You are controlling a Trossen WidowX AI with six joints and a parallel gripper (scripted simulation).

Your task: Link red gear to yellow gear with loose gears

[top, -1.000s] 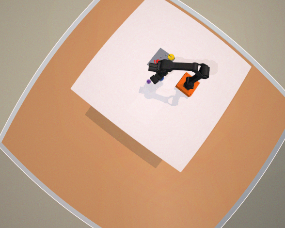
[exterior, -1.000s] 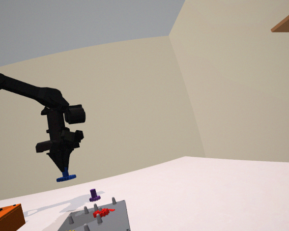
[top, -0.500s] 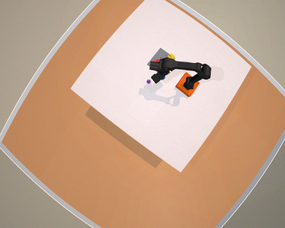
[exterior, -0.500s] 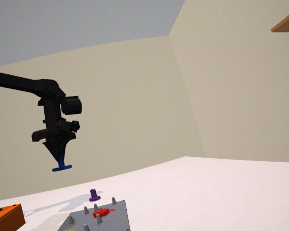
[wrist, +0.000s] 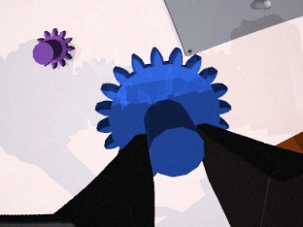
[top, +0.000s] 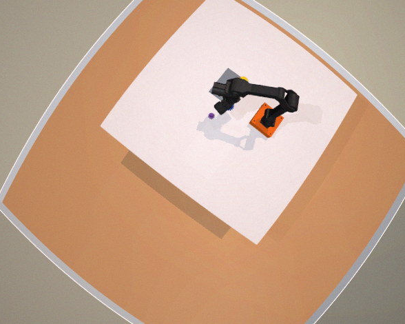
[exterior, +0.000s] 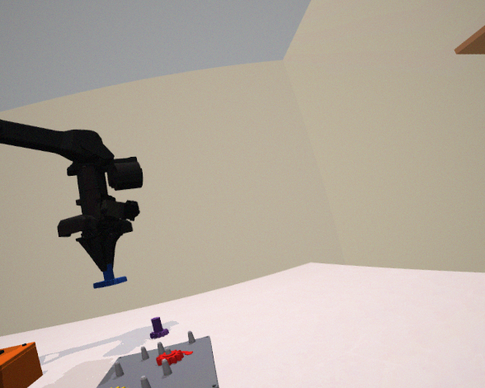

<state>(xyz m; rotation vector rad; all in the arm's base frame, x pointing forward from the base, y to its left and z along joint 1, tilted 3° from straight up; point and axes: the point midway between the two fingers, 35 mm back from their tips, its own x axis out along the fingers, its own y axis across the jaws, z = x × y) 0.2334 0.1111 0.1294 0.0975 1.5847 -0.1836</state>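
Right now my gripper tip is 11 cm short of the red gear, 12 cm to the left of it and 15 cm above it. Also, from my gripper tip: purple gear: 5 cm ahead, 8 cm to the left, 15 cm below; then yellow gear: 4 cm ahead, 23 cm to the right, 15 cm below; then blue gear: 1 cm below.
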